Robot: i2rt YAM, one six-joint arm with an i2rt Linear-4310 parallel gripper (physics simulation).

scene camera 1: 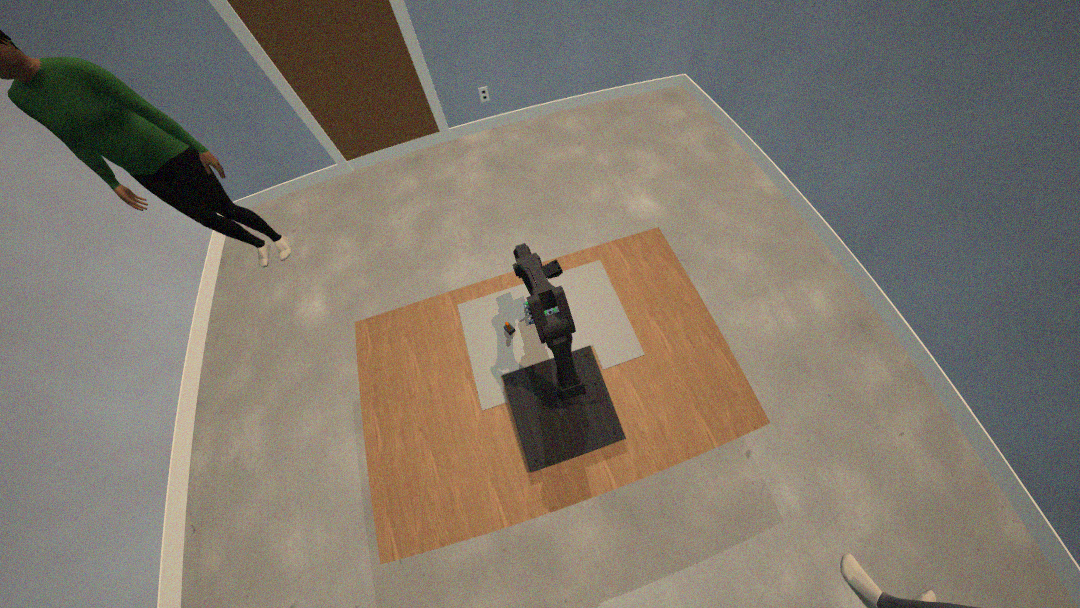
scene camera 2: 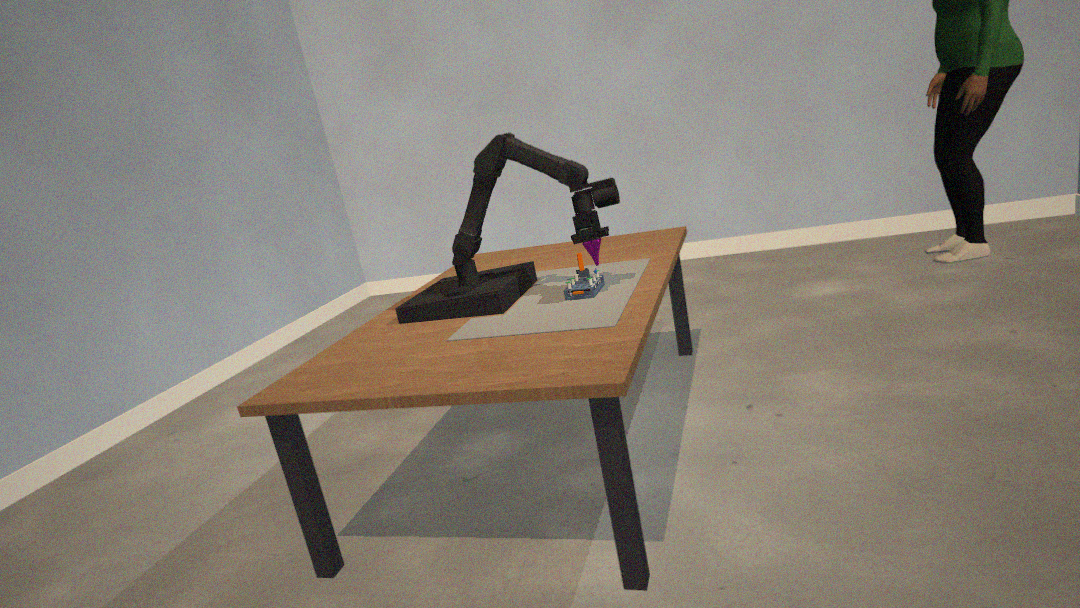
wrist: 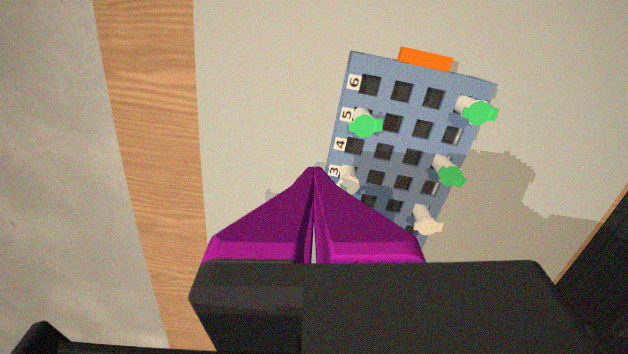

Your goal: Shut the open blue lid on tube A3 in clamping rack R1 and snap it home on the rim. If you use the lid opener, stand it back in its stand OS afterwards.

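My gripper is shut, its purple fingertips meeting with nothing visible between them. It points down over the left edge of rack R1. Tube A3 stands beside the label 3, close to the right of the fingertips in the wrist view; its pale top shows. The fingers hide rows 1 and 2 near it. The blue lid does not show in the wrist view; a tiny blue spot shows below the fingertips in scene camera 2. The lid opener, with an orange handle, stands upright in its dark stand OS.
Green-lidded tubes and a pale-lidded tube stand in the rack. An orange block sits at its far edge. The rack is on a pale mat before the black arm base. A person stands beyond the table.
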